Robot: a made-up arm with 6 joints.
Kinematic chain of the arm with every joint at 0, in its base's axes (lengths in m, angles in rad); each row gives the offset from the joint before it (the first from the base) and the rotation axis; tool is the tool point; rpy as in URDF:
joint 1: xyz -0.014 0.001 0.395 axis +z
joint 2: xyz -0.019 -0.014 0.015 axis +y
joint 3: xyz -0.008 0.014 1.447 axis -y
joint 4: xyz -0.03 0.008 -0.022 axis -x
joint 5: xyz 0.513 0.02 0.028 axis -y
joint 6: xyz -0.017 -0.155 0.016 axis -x
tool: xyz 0 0.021 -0.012 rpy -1.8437 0.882 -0.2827
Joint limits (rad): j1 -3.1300..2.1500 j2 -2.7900..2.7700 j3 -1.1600..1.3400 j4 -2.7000..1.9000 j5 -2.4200..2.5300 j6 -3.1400..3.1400
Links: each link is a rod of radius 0.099 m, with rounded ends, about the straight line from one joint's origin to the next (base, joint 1, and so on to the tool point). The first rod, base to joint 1, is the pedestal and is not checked.
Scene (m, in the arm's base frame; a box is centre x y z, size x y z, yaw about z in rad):
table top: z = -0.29
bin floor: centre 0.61 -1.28 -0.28 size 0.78 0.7 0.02 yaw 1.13
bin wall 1: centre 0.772 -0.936 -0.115 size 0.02 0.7 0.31 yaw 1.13
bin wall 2: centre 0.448 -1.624 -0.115 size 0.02 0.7 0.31 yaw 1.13
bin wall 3: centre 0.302 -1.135 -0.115 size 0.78 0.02 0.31 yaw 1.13
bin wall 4: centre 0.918 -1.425 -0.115 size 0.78 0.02 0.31 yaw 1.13
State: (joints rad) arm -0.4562 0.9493 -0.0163 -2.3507 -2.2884 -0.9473
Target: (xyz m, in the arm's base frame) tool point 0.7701 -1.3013 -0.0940
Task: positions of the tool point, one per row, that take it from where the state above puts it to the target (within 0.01 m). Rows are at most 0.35 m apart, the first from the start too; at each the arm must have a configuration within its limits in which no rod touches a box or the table.
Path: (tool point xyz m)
1: 1.1460 -0.8144 0.6490
2: 0.9912 -1.0787 0.5224
3: 0.7701 -1.3013 0.3904
4: 0.7793 -1.3184 0.1499
5: 0.7701 -1.3013 -0.0939

